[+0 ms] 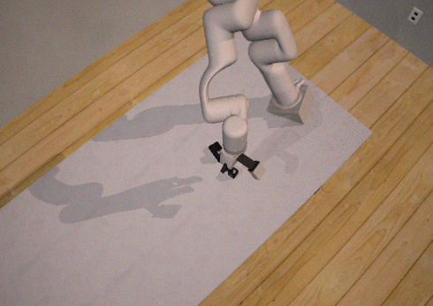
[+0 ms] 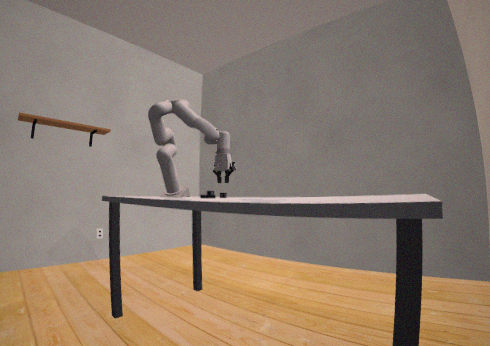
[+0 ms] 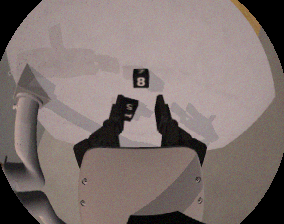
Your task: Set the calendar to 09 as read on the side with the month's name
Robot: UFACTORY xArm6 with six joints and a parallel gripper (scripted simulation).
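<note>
My gripper is now 9 cm above the black date cube. Round my hand: black cube: 1 cm behind, 9 cm to the right, 8 cm below.
</note>
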